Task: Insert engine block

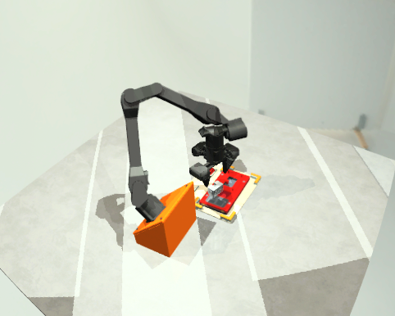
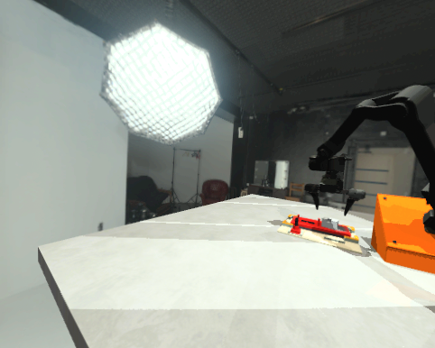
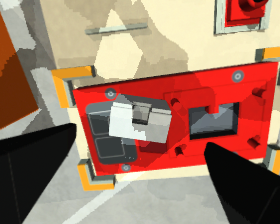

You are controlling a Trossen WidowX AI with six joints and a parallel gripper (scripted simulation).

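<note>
Right now the engine block is 4 cm below my gripper tip.
</note>
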